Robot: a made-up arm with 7 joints. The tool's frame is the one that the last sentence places. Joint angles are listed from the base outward.
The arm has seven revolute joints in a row. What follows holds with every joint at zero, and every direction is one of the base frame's. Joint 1 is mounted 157 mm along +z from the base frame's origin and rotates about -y. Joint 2 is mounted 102 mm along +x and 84 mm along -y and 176 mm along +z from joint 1 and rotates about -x. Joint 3 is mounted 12 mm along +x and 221 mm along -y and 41 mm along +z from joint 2 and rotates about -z. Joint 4 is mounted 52 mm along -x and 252 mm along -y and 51 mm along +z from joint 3 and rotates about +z. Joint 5 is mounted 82 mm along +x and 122 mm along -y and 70 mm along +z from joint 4 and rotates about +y. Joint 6 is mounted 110 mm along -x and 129 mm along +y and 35 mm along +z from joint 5 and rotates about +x. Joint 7 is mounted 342 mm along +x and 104 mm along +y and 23 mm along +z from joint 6 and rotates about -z. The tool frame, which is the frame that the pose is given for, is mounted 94 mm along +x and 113 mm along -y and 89 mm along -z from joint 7; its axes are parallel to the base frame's.
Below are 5 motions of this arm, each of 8 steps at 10 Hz.
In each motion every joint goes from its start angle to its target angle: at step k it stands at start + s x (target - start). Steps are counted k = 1, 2, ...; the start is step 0. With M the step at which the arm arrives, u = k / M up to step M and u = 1 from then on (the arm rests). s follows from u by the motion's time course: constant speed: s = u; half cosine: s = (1 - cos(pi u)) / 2; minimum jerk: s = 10 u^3 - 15 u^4 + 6 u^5.
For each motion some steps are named. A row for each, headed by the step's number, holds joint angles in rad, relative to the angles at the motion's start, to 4 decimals.
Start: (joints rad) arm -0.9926 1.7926 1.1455 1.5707 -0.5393 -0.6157 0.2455
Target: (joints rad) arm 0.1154 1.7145 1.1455 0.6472 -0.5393 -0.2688 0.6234
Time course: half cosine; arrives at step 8
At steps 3, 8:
3: 0.3420 -0.0241 0.0000 -0.2850 0.0000 0.1071 0.1166
8: 1.1080 -0.0781 0.0000 -0.9235 0.0000 0.3469 0.3779

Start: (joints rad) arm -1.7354 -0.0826 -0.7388 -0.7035 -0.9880 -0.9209 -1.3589
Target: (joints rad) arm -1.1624 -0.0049 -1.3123 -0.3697 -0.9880 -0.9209 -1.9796
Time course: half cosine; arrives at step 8
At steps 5, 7, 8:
5: 0.3961 0.0537 -0.3965 0.2308 0.0000 0.0000 -0.4291
7: 0.5512 0.0747 -0.5517 0.3211 0.0000 0.0000 -0.5971
8: 0.5730 0.0777 -0.5735 0.3338 0.0000 0.0000 -0.6207

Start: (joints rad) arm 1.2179 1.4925 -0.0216 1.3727 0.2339 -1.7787 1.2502
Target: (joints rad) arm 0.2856 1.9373 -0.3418 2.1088 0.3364 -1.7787 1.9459
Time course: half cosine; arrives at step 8
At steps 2, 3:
2: -0.1365 0.0651 -0.0469 0.1078 0.0150 0.0000 0.1019
3: -0.2878 0.1373 -0.0988 0.2272 0.0316 0.0000 0.2147

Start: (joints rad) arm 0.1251 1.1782 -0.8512 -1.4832 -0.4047 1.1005 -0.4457
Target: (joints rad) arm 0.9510 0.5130 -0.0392 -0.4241 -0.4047 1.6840 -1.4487
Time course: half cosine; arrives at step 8
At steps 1, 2, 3, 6, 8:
1: 0.0314 -0.0253 0.0309 0.0403 0.0000 0.0222 -0.0382
2: 0.1210 -0.0974 0.1189 0.1551 0.0000 0.0855 -0.1469
3: 0.2549 -0.2053 0.2506 0.3269 0.0000 0.1801 -0.3096
6: 0.7049 -0.5678 0.6931 0.9040 0.0000 0.4980 -0.8561
8: 0.8259 -0.6652 0.8120 1.0591 0.0000 0.5835 -1.0030

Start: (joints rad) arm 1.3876 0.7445 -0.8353 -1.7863 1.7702 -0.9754 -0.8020
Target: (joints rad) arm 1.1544 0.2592 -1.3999 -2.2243 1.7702 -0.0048 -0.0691
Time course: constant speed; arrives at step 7
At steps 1, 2, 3, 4, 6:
1: -0.0333 -0.0693 -0.0807 -0.0626 0.0000 0.1387 0.1047
2: -0.0666 -0.1387 -0.1613 -0.1251 0.0000 0.2773 0.2094
3: -0.0999 -0.2080 -0.2420 -0.1877 0.0000 0.4160 0.3141
4: -0.1333 -0.2773 -0.3226 -0.2503 0.0000 0.5546 0.4188
6: -0.1999 -0.4160 -0.4839 -0.3754 0.0000 0.8319 0.6282

